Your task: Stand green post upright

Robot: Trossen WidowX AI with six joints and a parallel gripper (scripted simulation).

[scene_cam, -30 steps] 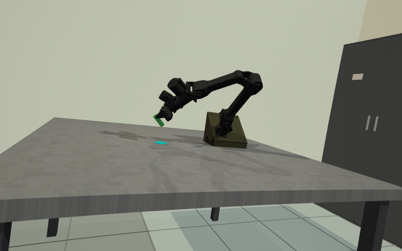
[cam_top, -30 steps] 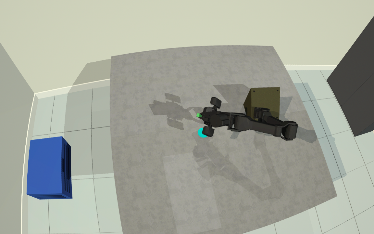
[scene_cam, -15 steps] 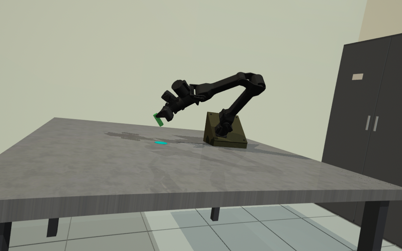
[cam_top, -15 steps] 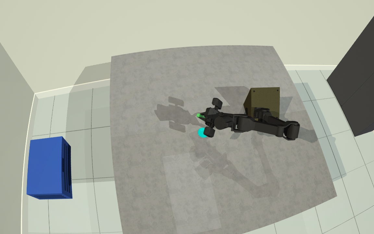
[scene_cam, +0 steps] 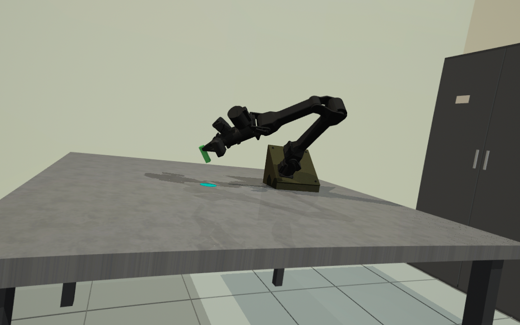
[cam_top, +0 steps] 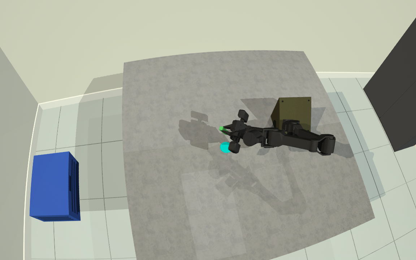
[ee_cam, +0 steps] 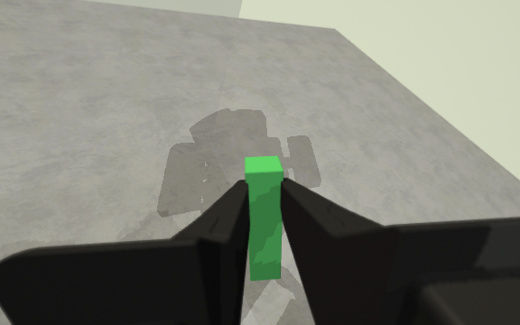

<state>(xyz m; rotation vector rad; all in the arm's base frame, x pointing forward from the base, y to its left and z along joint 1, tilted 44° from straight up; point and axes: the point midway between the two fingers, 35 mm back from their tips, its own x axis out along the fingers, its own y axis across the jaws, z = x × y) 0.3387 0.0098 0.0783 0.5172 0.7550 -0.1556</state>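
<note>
Now: gripper tip 130 mm above the cyan circle, 30 mm to the right of it and 30 mm past it. The rest, counted from my gripper tip: green post (20 mm below, 10 mm behind).
</note>
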